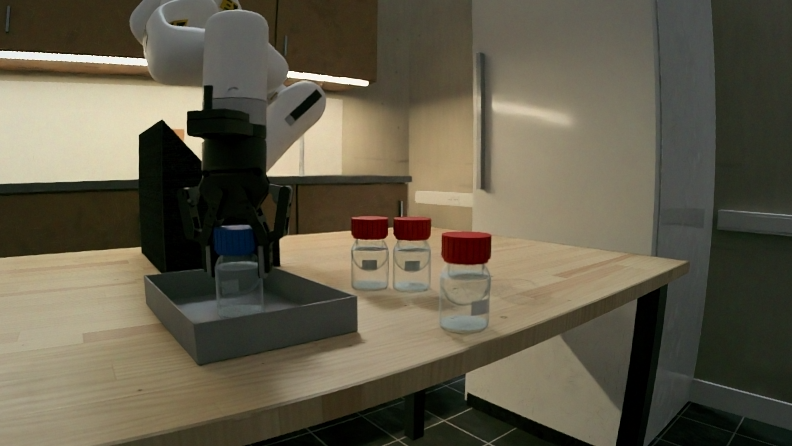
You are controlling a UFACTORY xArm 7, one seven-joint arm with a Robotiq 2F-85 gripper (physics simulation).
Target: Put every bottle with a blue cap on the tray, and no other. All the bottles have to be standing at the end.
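Note:
A clear bottle with a blue cap (234, 240) is upright inside the grey tray (277, 336); the tray's front wall is close to its base, and I cannot tell whether the base touches the tray floor. My gripper (237, 265) is shut on this bottle, with a finger on each side just below the cap. Two clear bottles with red caps (369, 260) (411, 260) stand upright side by side on the table, right of the tray. A third red-capped bottle (465, 288) stands upright nearer the table's front edge.
The wooden table (399, 354) has its front edge running up to the right. A black wedge-shaped block (160, 204) stands behind the tray. A tall fridge (565, 138) and cabinets (343, 202) are beyond the table.

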